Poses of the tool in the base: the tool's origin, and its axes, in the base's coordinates. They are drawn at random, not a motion.
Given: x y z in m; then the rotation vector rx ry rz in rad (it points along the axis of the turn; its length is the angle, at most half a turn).
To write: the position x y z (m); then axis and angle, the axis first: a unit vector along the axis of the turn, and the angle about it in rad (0 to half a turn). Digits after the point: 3 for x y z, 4 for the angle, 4 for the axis.
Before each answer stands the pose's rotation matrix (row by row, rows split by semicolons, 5 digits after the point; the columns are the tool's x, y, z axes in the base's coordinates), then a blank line. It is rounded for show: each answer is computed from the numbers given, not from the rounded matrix.
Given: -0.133 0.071 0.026 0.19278 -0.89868 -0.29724
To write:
0.58578 0.17303 -0.79178; -0.33322 0.94197 -0.04067; 0.73880 0.28766 0.60945

-0.133 0.071 0.026 0.1996 -0.9303 -0.3077 0.9660
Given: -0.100 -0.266 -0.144 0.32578 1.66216 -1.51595
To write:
-0.61217 0.68158 0.40086; -0.33659 0.23412 -0.91208; -0.71551 -0.69328 0.08609

-0.100 -0.266 -0.144 0.1433 0.7312 -0.6669 2.2731
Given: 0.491 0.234 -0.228 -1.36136 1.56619 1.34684
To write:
-0.24465 -0.95903 -0.14285; -0.28486 -0.06974 0.95603; -0.92682 0.27459 -0.25612

0.491 0.234 -0.228 -0.5503 0.6331 0.5444 2.4739
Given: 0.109 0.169 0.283 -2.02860 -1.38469 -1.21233
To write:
0.13314 0.89230 0.43136; 0.54550 -0.42935 0.71978; 0.82747 0.13947 -0.54391

0.109 0.169 0.283 -0.7406 -0.5055 -0.4426 2.7390
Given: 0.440 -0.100 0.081 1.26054 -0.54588 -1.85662
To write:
-0.17488 0.37846 -0.90895; -0.81020 -0.57988 -0.08557; -0.55946 0.72146 0.40803

0.440 -0.100 0.081 0.5458 -0.2364 -0.8039 2.3095
